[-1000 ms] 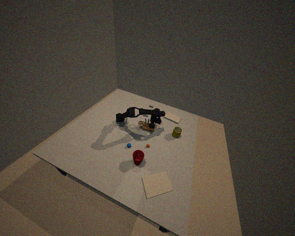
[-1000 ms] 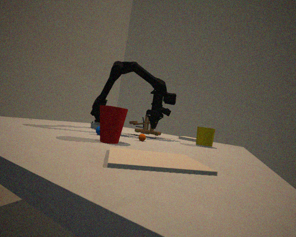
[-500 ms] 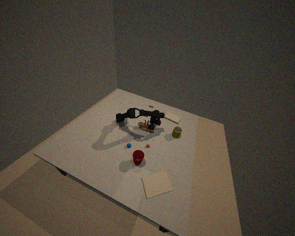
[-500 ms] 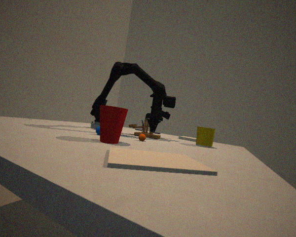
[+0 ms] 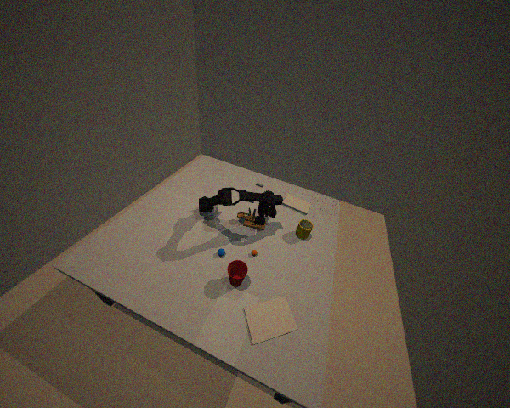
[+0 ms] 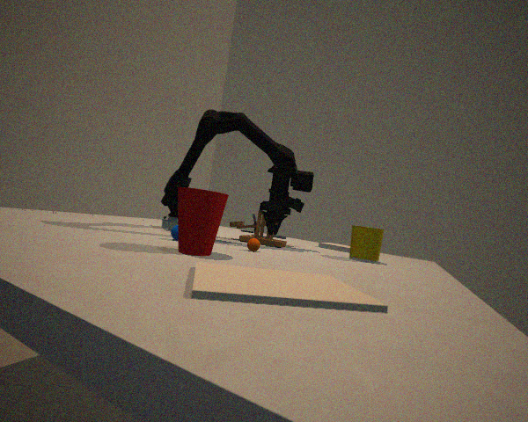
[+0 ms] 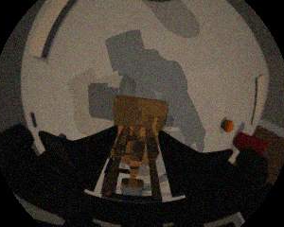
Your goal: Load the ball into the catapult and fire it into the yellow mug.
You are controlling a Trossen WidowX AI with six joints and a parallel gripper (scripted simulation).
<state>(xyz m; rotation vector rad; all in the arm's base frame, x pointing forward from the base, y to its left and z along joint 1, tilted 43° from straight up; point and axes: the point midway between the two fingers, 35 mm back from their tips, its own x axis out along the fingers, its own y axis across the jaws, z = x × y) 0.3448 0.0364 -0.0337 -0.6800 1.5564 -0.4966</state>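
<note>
Now: gripper tip 4 cm short of the orange ball, 23 cm to the left of it and 2 cm above it. From my gripper tip the other things lie so: wooden catapult (7 cm behind, 1 cm to the left, 2 cm above); yellow mug (28 cm ahead, 4 cm to the left, 1 cm below); blue ball (13 cm behind, 30 cm to the right, 1 cm below).
</note>
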